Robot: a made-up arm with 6 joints. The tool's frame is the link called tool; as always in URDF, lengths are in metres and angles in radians. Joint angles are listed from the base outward. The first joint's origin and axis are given. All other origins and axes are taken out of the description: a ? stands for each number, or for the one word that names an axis. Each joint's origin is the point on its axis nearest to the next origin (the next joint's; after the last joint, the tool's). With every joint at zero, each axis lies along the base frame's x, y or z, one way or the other. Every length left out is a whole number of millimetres.
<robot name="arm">
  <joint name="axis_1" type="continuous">
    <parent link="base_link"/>
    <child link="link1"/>
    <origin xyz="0 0 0.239" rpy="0 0 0"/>
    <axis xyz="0 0 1"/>
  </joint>
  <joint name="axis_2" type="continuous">
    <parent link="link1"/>
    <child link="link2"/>
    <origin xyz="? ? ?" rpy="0 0 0"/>
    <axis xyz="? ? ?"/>
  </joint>
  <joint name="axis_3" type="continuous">
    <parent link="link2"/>
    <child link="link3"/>
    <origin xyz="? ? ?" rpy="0 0 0"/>
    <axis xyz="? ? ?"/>
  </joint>
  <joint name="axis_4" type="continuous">
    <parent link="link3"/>
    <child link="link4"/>
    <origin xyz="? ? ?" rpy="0 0 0"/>
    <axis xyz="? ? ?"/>
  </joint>
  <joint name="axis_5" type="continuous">
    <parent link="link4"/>
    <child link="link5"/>
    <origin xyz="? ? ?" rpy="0 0 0"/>
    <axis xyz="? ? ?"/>
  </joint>
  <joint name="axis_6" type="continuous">
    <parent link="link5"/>
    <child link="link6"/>
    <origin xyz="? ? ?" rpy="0 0 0"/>
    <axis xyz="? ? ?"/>
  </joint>
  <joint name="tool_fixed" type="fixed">
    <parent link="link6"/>
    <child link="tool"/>
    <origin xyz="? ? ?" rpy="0 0 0"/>
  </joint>
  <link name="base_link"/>
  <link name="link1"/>
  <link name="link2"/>
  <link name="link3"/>
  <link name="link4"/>
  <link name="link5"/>
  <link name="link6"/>
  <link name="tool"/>
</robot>
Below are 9 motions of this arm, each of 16 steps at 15 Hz.
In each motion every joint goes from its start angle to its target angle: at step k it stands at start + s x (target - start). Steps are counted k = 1, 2, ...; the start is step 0. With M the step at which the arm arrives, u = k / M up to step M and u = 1 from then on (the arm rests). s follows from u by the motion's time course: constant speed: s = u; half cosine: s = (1 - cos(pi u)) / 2; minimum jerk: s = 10 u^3 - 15 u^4 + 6 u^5.
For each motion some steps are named. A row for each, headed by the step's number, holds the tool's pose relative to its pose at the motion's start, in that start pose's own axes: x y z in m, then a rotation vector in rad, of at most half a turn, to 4 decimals.
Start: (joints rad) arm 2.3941 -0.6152 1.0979 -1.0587 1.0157 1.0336
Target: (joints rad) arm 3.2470 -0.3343 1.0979 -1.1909 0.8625 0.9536
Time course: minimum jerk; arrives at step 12
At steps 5, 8, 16:
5: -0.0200 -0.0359 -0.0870 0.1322 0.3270 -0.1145
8: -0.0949 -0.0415 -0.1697 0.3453 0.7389 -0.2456
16: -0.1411 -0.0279 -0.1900 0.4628 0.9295 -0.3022

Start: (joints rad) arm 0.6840 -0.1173 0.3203 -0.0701 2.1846 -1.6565
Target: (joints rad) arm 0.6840 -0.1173 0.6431 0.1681 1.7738 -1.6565
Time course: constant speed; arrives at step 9
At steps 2, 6, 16:
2: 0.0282 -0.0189 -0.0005 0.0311 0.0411 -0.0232
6: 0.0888 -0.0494 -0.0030 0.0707 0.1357 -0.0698
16: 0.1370 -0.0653 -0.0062 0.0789 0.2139 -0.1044

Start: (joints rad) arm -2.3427 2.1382 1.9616 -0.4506 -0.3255 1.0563
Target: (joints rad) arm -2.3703 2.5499 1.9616 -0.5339 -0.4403 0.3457
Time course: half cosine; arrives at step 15
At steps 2, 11, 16:
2: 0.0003 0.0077 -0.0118 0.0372 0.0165 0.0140
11: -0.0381 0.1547 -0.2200 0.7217 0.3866 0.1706
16: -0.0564 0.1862 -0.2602 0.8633 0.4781 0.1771

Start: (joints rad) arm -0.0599 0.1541 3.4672 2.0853 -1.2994 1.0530
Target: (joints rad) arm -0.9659 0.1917 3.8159 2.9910 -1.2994 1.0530
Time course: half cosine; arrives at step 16
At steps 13, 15, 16:
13: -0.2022 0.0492 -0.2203 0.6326 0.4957 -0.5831
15: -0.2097 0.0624 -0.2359 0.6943 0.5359 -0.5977
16: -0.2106 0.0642 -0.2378 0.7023 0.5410 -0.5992

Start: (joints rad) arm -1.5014 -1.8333 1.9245 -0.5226 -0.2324 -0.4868
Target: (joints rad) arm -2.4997 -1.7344 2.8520 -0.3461 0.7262 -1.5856
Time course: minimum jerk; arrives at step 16
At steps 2, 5, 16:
2: 0.0021 0.0097 -0.0071 0.0200 -0.0090 0.0264
5: 0.0101 0.1102 -0.0751 0.2502 -0.0831 0.3003
16: -0.2308 0.5058 -0.2213 1.8121 -0.1448 1.6731

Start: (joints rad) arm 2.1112 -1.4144 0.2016 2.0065 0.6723 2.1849
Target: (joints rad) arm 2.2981 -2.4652 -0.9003 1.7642 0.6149 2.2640
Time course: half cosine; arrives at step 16
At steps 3, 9, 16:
3: -0.0328 -0.0093 -0.0072 0.0243 0.0135 0.0141
9: -0.2103 -0.1212 -0.0159 0.1743 0.0908 0.1001
16: -0.2965 -0.2601 0.0143 0.2945 0.1456 0.1670

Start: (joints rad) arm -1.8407 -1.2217 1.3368 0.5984 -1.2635 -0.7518
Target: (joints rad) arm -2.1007 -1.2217 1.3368 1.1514 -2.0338 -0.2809
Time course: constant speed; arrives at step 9
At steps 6, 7, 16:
6: -0.1072 0.1060 -0.0526 -0.4316 0.0745 -0.6106
7: -0.1242 0.1234 -0.0655 -0.4730 0.0951 -0.7125
16: -0.1570 0.1575 -0.0949 -0.5261 0.1440 -0.9106

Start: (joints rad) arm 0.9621 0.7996 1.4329 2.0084 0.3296 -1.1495
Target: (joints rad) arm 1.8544 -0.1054 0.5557 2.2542 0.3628 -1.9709
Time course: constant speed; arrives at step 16
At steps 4, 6, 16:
4: -0.0207 0.0058 0.1488 0.2436 -0.1525 0.1240
6: -0.0477 0.0019 0.2148 0.3635 -0.2222 0.1948
16: -0.2823 -0.0729 0.3954 0.9281 -0.5019 0.6349

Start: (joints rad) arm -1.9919 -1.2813 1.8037 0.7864 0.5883 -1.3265
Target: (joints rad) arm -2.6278 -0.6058 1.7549 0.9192 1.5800 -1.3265
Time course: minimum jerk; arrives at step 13
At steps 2, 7, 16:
2: 0.0006 0.0039 -0.0202 0.0114 0.0182 0.0319
7: -0.0803 0.1143 -0.3714 0.3090 0.3406 0.6343
16: -0.2556 0.2011 -0.5660 0.6564 0.5627 1.0598

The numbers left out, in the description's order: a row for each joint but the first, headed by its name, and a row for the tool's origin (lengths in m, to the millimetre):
axis_2: xyz 0 0 0, axis 0 1 0
axis_3: xyz 0 0 0.383, axis 0 -1 0
axis_4: xyz 0.391 0 0, axis -1 0 0
axis_5: xyz 0 -0.112 0, axis 0 -1 0
axis_6: xyz 0 0 0, axis -1 0 0
tool: xyz 0 0 0

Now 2 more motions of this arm.
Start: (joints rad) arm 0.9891 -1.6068 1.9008 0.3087 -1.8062 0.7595
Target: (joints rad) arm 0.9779 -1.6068 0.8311 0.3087 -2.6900 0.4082
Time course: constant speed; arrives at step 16
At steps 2, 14, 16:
2: 0.0480 0.0035 0.0209 0.0034 0.1835 0.1511
14: 0.3332 0.1150 0.0340 -0.0263 1.4622 0.7858
16: 0.3723 0.1455 0.0170 -0.0526 1.6983 0.8393

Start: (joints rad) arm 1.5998 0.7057 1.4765 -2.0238 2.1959 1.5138
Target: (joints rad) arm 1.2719 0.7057 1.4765 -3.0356 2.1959 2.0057
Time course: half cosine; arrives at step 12
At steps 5, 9, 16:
5: 0.0176 0.0197 0.0343 -0.3085 0.2689 -0.0612
9: 0.0430 0.0444 0.0996 -0.6663 0.6553 -0.0320
16: 0.0522 0.0512 0.1237 -0.7633 0.7763 0.0045

